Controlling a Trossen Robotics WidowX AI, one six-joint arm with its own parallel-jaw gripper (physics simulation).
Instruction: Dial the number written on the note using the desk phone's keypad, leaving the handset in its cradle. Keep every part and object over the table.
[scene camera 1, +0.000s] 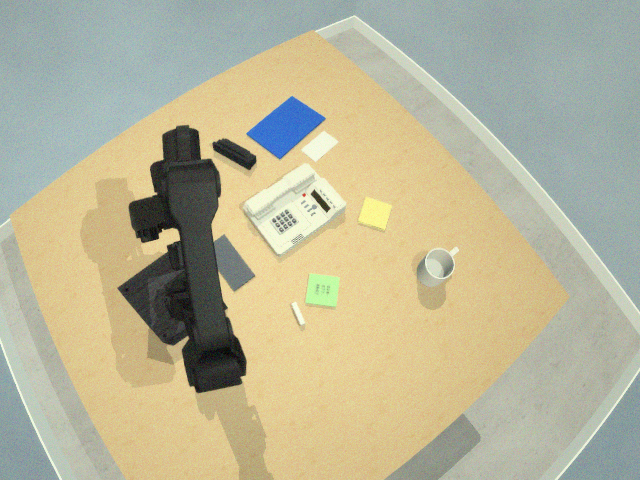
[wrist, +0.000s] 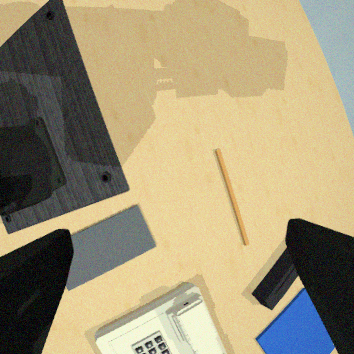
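Note:
The gripper (scene camera 1: 172, 221) is visible, and the wrist view also shows the gripper (wrist: 180, 236). A black stapler (scene camera 1: 225, 147) is present, seen from the wrist as the stapler (wrist: 275, 283); likewise a grey pad (scene camera 1: 234, 269), seen from the wrist as the pad (wrist: 111, 242). Further things: a blue folder (scene camera 1: 281, 130), a handset (scene camera 1: 299, 177) and a white mug (scene camera 1: 438, 264). In the wrist view the mug is out of frame.

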